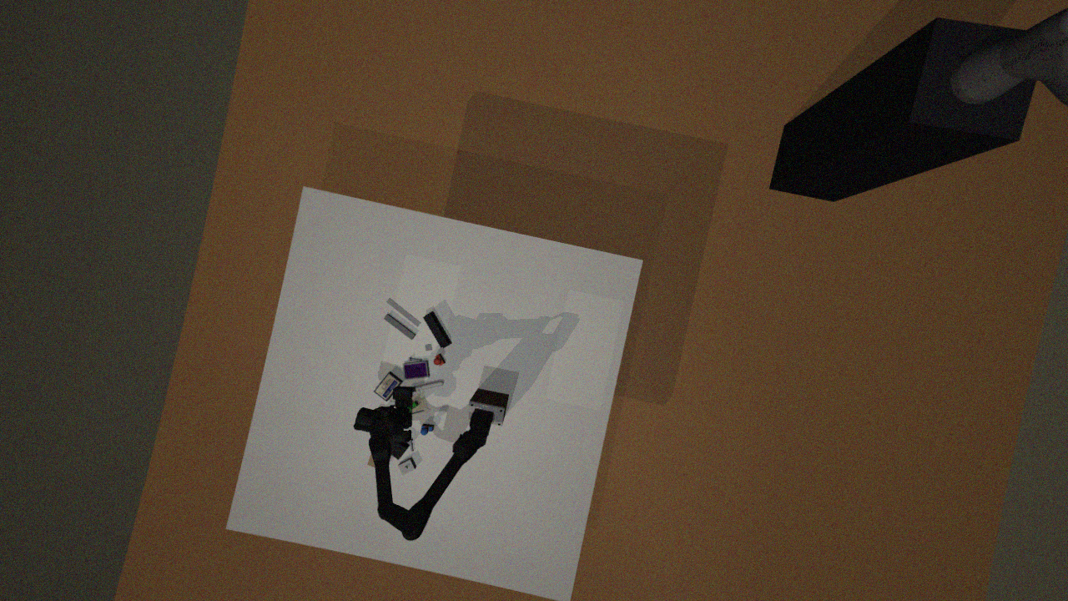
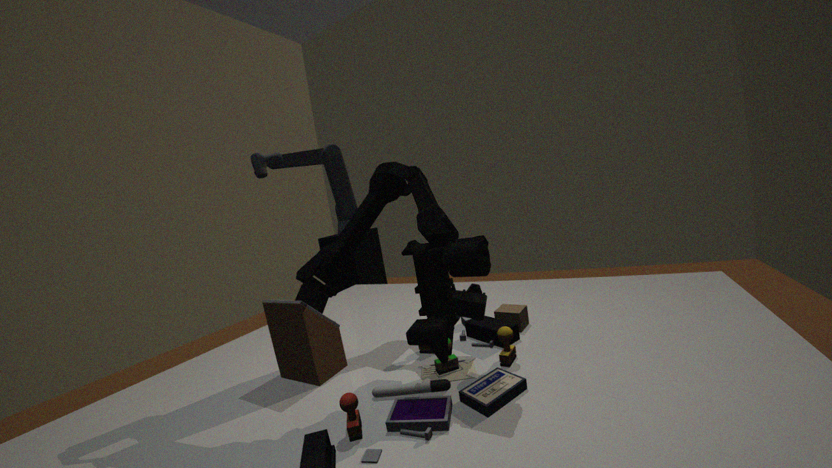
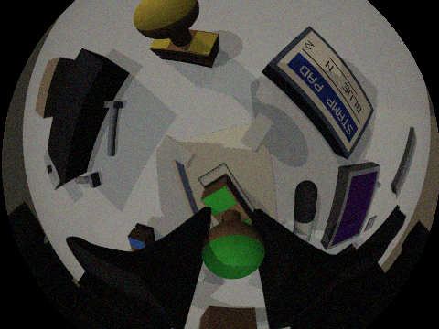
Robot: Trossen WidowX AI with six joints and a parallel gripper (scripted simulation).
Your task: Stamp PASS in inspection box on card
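Right now my gripper tip is 30 mm above the pale card. Also, from my gripper tip: blue stamp (80 mm behind, 70 mm to the left, 10 mm below); then dark marker (20 mm behind, 70 mm to the right, 20 mm below); then green-knobbed PASS stamp (right at my gripper tip).
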